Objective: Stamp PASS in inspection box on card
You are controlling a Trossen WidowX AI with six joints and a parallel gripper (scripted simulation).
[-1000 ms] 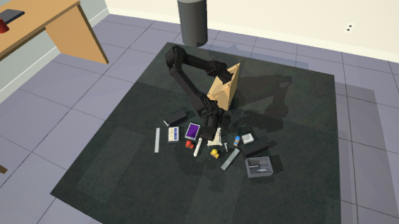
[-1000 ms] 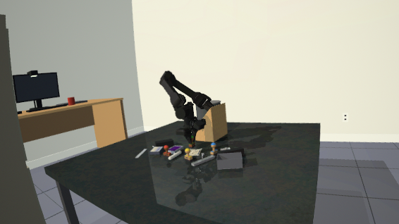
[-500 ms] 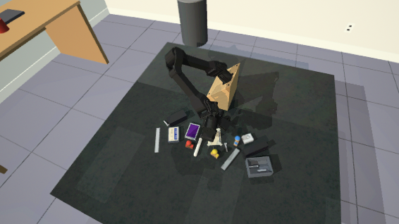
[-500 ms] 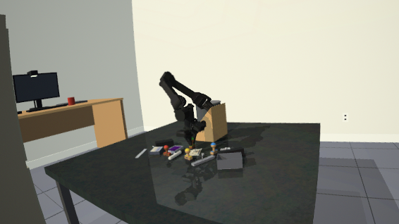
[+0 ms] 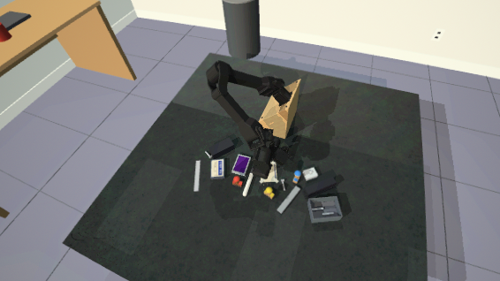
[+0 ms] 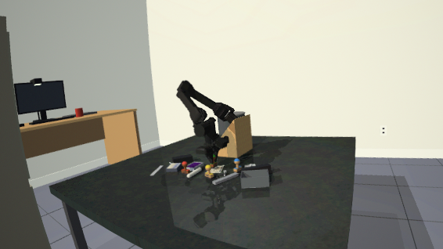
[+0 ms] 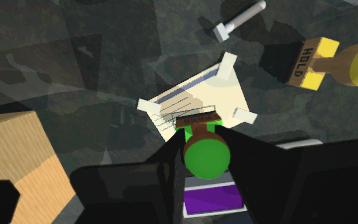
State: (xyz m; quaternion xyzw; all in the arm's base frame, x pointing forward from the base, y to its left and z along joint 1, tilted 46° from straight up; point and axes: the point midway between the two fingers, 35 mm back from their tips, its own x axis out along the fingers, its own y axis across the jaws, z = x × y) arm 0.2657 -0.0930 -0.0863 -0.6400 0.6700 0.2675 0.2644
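My gripper tip is 40 mm above the cream inspection card and 10 mm to the right of it. From my gripper tip the other things lie so: green-knobbed PASS stamp (right at my gripper tip); then white marker (60 mm to the right, 60 mm ahead, 20 mm below); then yellow stamp (110 mm ahead, 40 mm to the left, 10 mm below).
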